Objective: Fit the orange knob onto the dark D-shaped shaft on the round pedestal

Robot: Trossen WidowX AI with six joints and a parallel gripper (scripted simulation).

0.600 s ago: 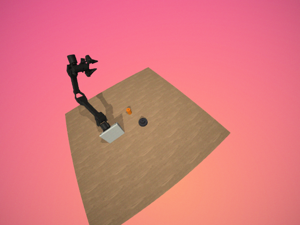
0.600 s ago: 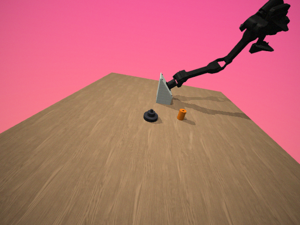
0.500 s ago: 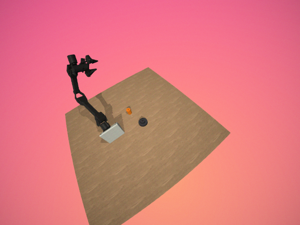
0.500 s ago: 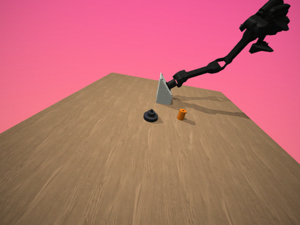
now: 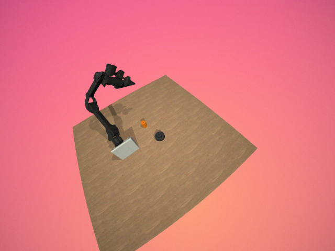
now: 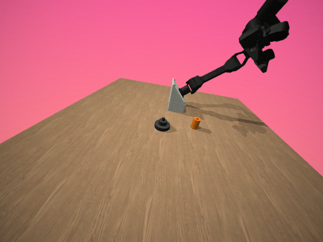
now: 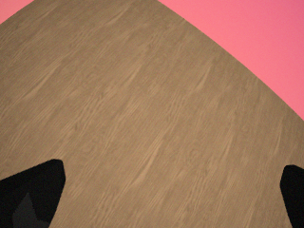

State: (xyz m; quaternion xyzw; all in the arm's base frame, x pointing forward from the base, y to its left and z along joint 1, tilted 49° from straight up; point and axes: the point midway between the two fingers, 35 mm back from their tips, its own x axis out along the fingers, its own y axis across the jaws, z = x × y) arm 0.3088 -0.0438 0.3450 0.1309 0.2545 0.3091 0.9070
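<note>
Right now the orange knob is 330 mm below my gripper tip, 130 mm to the right of it and 70 mm behind it. Also, from my gripper tip: dark round pedestal 330 mm below, 320 mm to the right, 10 mm behind.
</note>
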